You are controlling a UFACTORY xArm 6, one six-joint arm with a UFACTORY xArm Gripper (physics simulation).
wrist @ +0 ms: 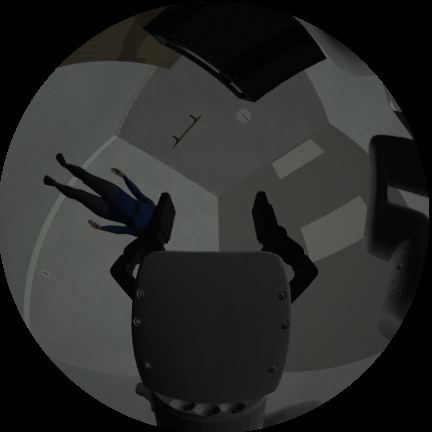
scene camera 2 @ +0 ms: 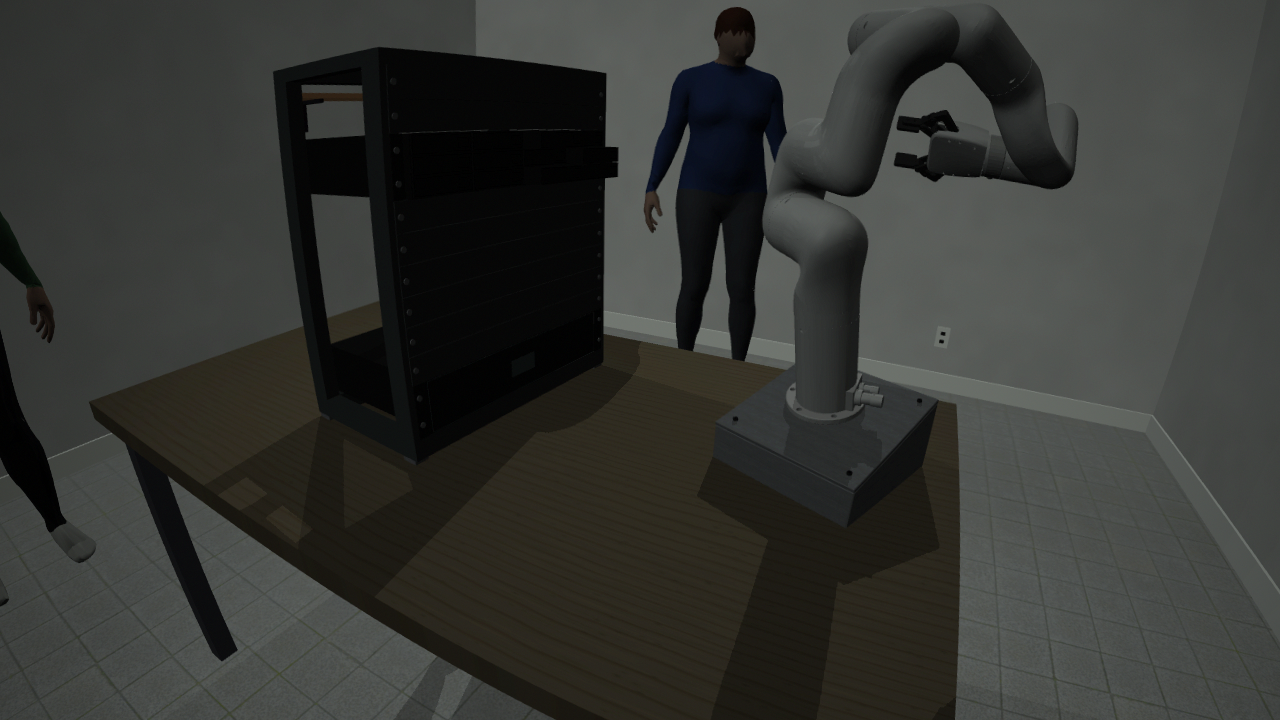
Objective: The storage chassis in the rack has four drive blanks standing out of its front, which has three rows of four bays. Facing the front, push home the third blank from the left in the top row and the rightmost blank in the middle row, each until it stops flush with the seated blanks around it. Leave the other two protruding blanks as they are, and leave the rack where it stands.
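Pixels of known places: gripper, fingertip midpoint: (wrist: 212, 200) (scene camera 2: 896, 141); arm's base at its link origin: (scene camera 2: 825, 400).
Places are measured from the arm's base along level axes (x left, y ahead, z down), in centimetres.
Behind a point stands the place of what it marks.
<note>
The black rack (scene camera 2: 404, 268) {x 38.2, y 49.0, z -21.0 cm} (wrist: 240, 45) {x 4.0, y 49.9, z -27.5 cm} stands upright on the table, its front facing the arm's side. The dark storage chassis (scene camera 2: 465, 161) {x 27.3, y 47.7, z -34.7 cm} sits in its upper part. At the chassis's right end a dark blank (scene camera 2: 610, 162) {x -5.5, y 45.7, z -33.2 cm} stands out past the rack's edge in the scene view; its row cannot be told. The other blanks and the rows are too dark to tell apart. My gripper (scene camera 2: 907, 143) {x -30.3, y -0.2, z -40.3 cm} (wrist: 212, 200) {x -30.3, y -0.2, z -40.3 cm} is open and empty, raised to about the chassis's height, well away from the rack, on the far side of the arm's column.
The arm's grey base block (scene camera 2: 778, 461) {x 13.8, y 2.1, z 4.7 cm} stands on the wooden table (scene camera 2: 572, 537) {x 38.8, y 19.5, z 9.6 cm}, to the right of the rack. A person in a blue top (scene camera 2: 729, 125) (wrist: 131, 210) stands behind the table. Part of another person (scene camera 2: 26, 447) shows at the left. An orange shelf (wrist: 187, 131) hangs on the wall.
</note>
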